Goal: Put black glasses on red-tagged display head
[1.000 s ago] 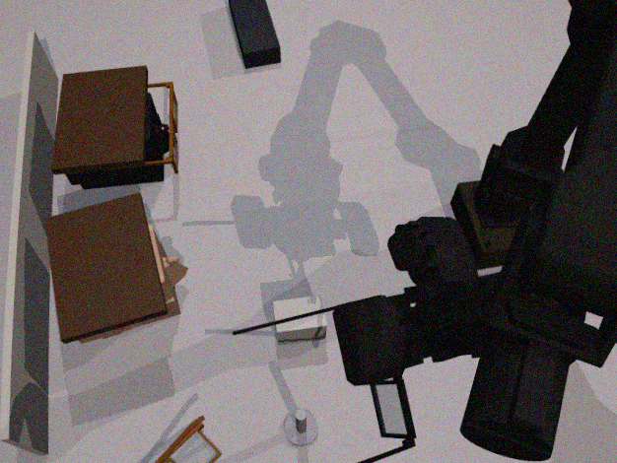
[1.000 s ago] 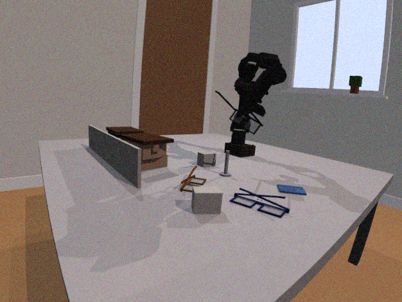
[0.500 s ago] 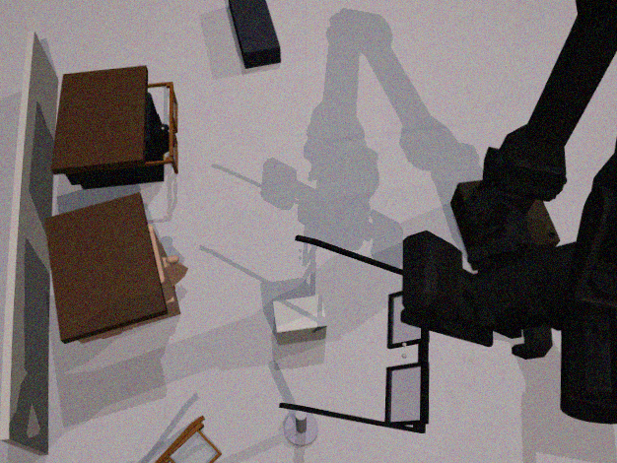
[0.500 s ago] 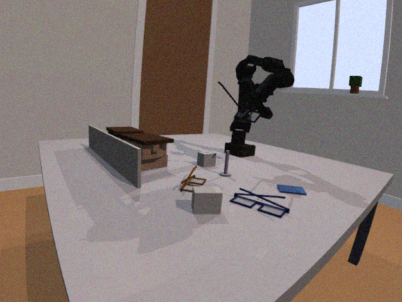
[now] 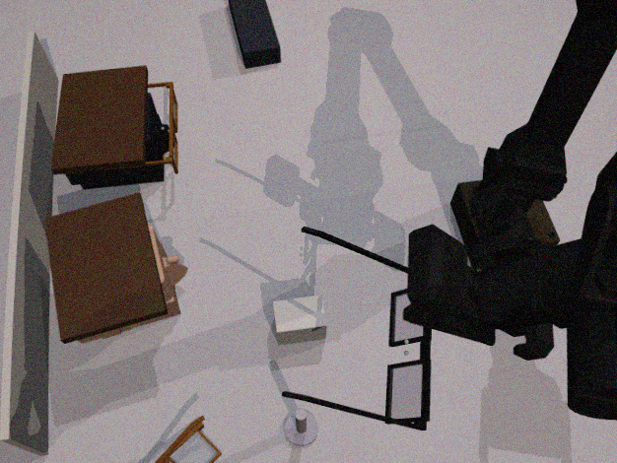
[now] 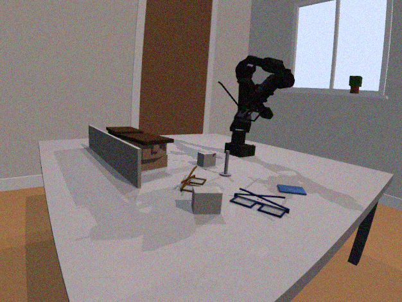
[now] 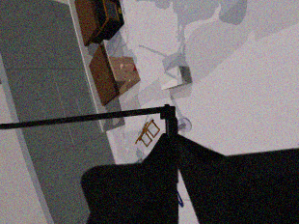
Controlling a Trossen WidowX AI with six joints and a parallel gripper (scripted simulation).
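My gripper tip is now 300 mm short of the peach head, 130 mm to the left of it and 150 mm above it. The rest, counted from my gripper tip: dark head: 330 mm ahead, 340 mm to the right, 150 mm below; blue card: 260 mm to the left, 210 mm below; post stand: 100 mm ahead, 60 mm to the left, 190 mm below.
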